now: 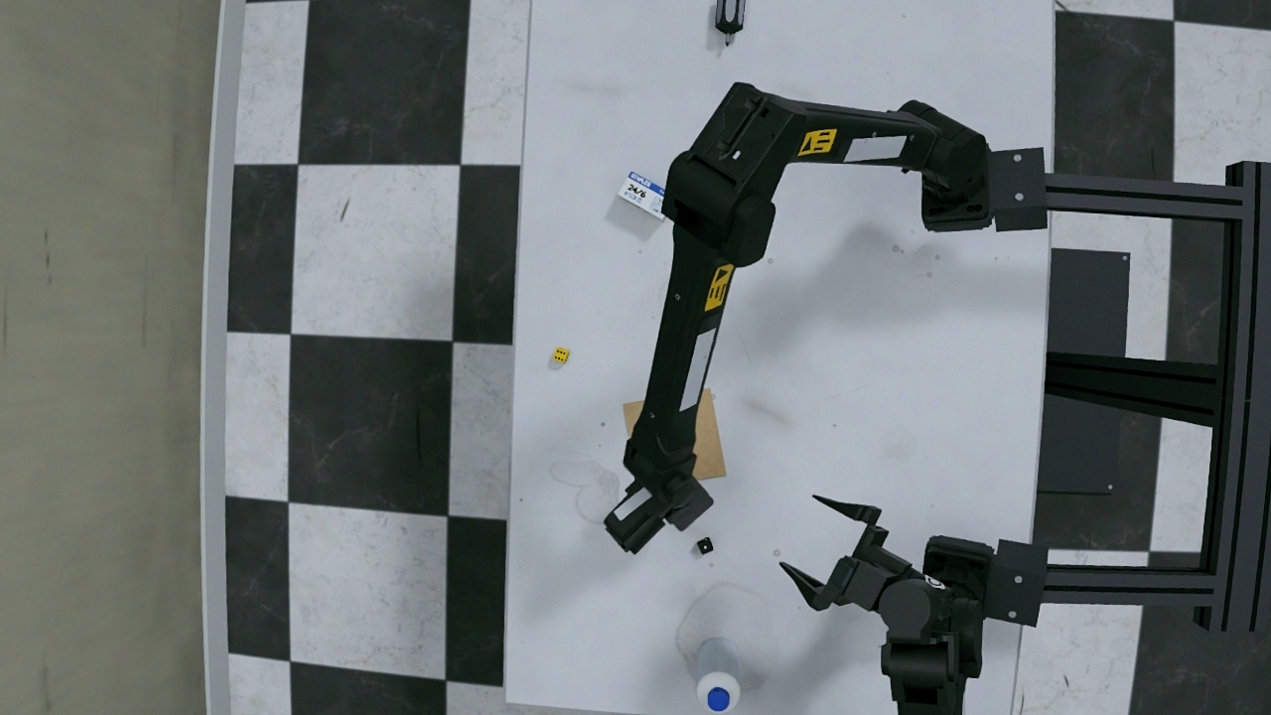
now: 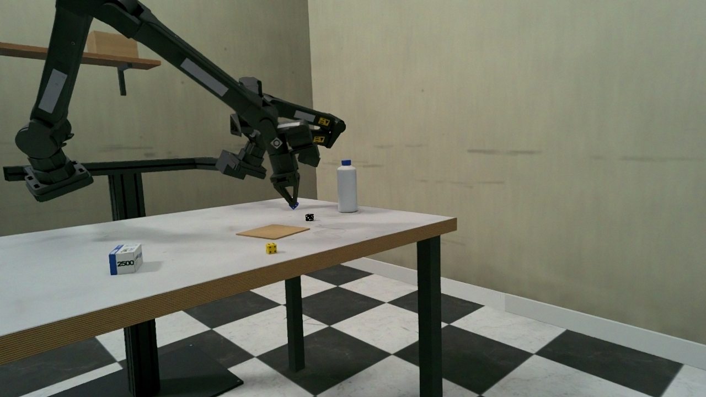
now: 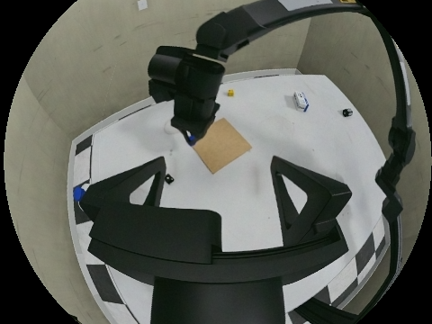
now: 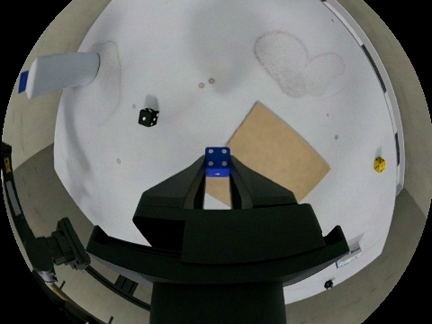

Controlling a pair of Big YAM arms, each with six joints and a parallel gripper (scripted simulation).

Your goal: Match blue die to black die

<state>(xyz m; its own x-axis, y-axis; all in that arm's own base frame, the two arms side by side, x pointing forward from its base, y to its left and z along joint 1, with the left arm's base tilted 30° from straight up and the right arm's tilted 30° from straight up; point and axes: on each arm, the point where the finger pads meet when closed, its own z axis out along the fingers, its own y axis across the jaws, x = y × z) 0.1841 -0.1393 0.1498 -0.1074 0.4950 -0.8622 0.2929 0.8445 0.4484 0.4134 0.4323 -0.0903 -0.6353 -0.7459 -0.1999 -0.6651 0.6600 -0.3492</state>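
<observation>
My right hand is 70 mm to the left of the tan mat and 70 mm above it. From my right hand the other things lie so: black die (100 mm to the left, 60 mm below, 50 mm behind); then blue die (10 mm below); then yellow die (210 mm to the right, 180 mm ahead, 60 mm below).
</observation>
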